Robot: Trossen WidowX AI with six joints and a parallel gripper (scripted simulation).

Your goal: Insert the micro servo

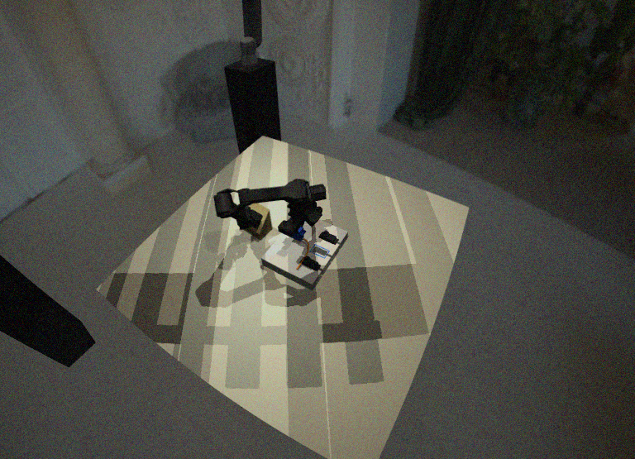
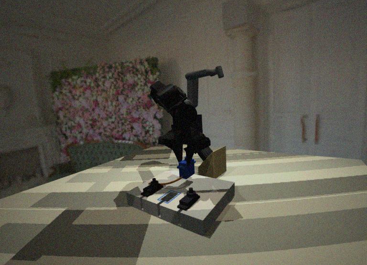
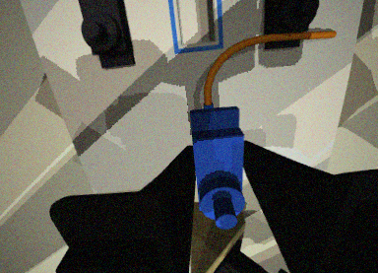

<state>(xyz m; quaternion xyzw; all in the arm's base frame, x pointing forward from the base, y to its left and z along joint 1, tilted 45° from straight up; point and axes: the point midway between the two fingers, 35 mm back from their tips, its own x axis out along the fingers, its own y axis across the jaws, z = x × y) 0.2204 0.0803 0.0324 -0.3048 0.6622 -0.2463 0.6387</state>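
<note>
My gripper tip is 100 mm above the white deck and 10 mm past it.
</note>
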